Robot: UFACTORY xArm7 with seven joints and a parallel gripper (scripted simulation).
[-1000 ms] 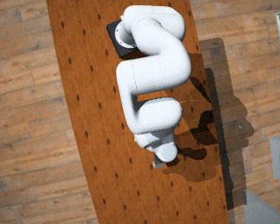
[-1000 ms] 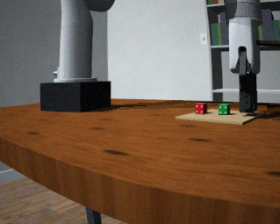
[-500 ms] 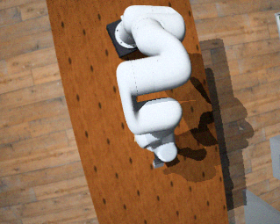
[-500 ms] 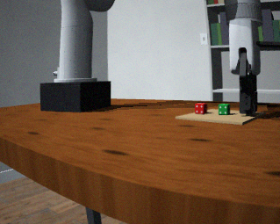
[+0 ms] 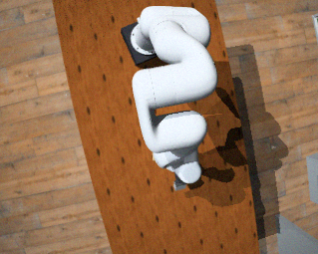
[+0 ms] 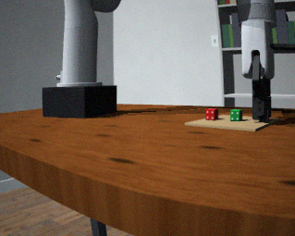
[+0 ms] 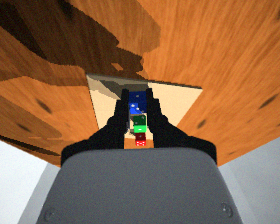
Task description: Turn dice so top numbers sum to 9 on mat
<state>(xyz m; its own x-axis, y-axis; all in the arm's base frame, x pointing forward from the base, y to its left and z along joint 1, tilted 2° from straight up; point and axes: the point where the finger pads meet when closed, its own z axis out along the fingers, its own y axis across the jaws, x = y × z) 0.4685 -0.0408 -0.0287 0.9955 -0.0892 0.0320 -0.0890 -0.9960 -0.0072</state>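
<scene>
My hand is 1 cm above the blue die. From my hand the other things lie so: red die 10 cm behind, 1 cm to the left, 2 cm below; tan mat 5 cm behind, 3 cm below; green die 5 cm behind, 2 cm below.
</scene>
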